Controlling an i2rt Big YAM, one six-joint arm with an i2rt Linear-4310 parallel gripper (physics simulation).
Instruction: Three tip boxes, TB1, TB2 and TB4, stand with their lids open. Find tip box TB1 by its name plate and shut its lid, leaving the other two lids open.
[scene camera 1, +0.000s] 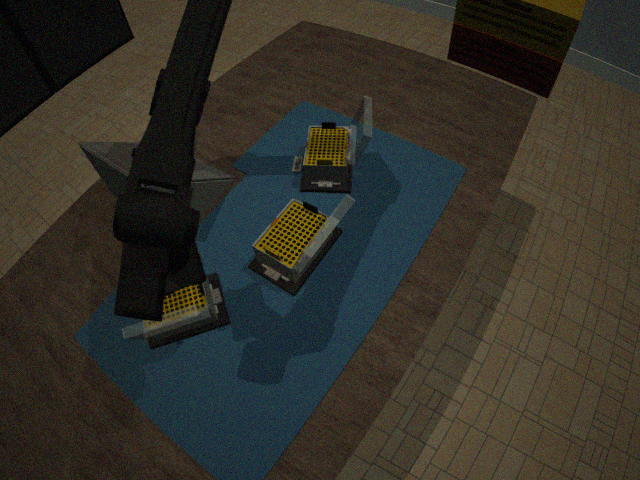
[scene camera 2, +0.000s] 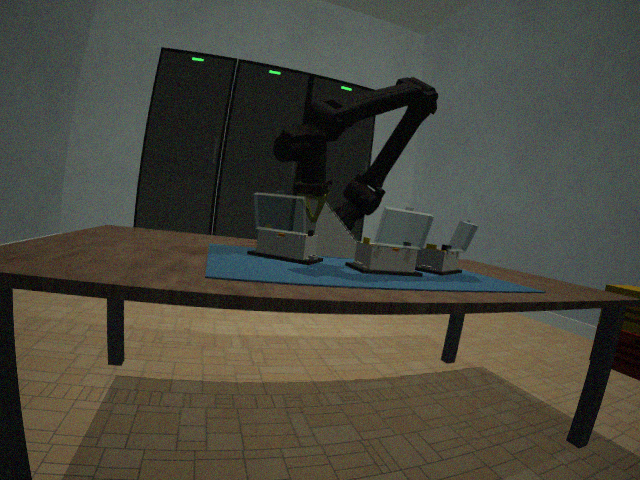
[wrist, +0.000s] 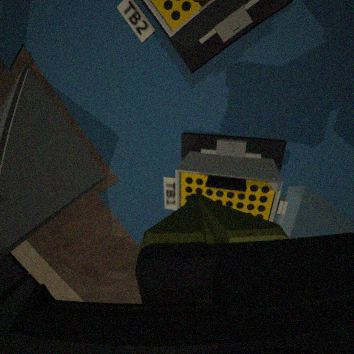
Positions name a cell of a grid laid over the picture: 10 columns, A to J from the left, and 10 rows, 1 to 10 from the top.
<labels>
The gripper shows in scene camera 1 (C6), in scene camera 2 (E5) and in the wrist view (F6).
</labels>
